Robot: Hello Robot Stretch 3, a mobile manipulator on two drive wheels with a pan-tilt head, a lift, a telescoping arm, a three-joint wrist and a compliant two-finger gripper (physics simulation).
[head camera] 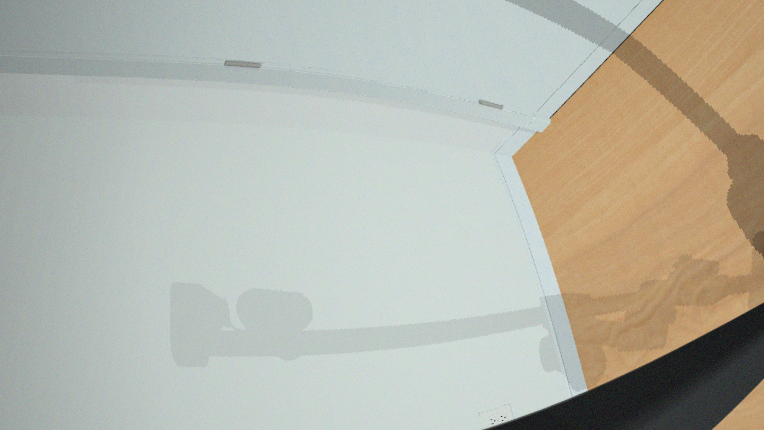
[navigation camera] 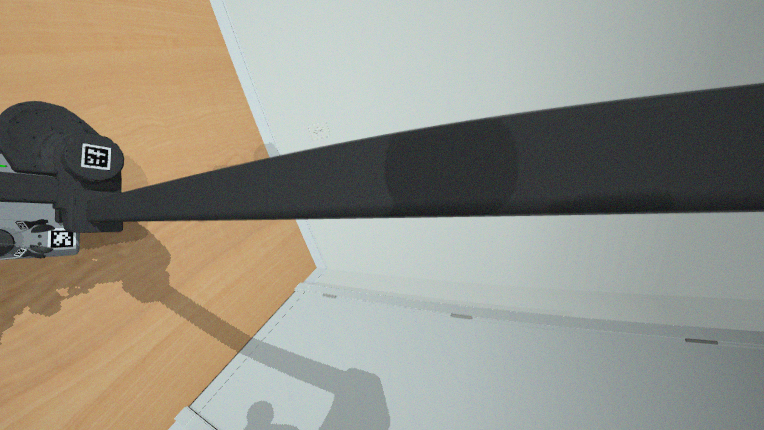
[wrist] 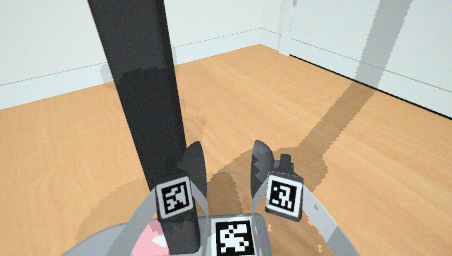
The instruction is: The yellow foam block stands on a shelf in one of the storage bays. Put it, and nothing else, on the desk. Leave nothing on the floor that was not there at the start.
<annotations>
same spot on white door: [head camera: 520, 70] = [navigation camera: 312, 317]
</annotations>
